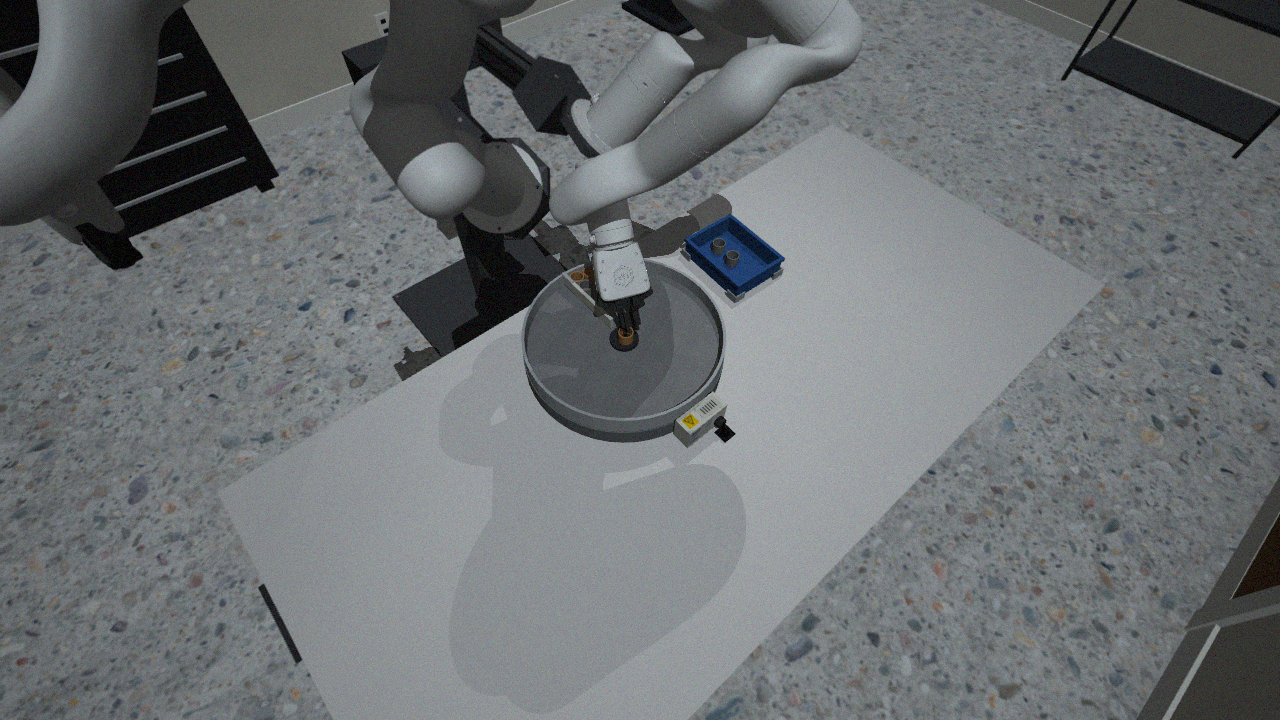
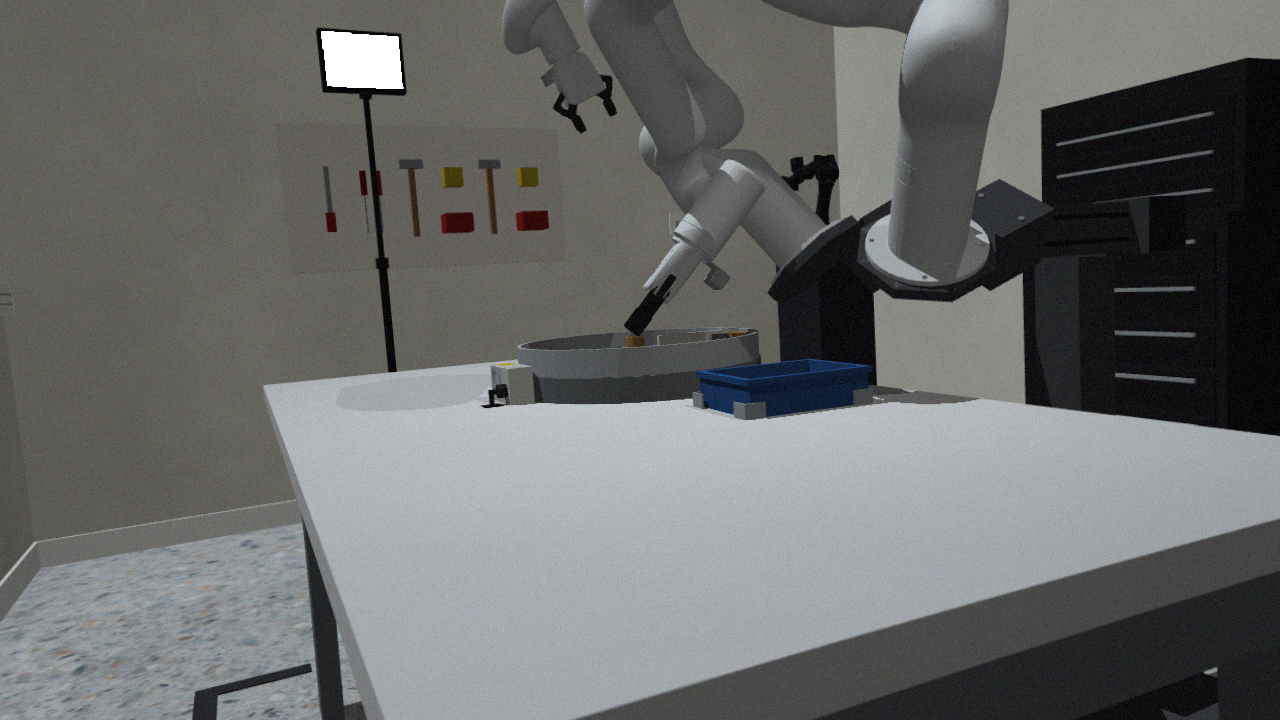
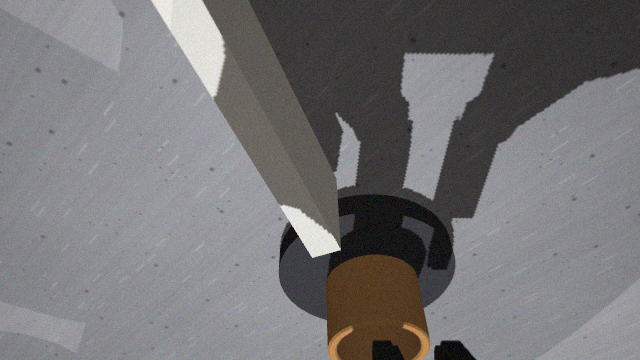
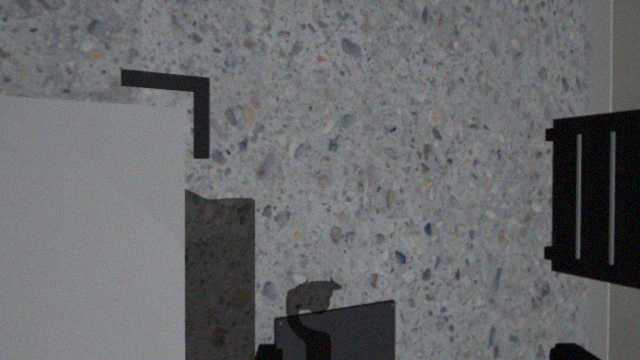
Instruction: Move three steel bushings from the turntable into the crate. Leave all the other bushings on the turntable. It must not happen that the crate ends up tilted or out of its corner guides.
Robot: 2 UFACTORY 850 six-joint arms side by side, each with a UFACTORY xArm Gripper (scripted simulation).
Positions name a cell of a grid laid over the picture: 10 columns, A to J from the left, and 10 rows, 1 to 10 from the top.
blue crate: image 1 F4; image 2 G6; not seen in image 3 (out of frame); not seen in image 4 (out of frame)
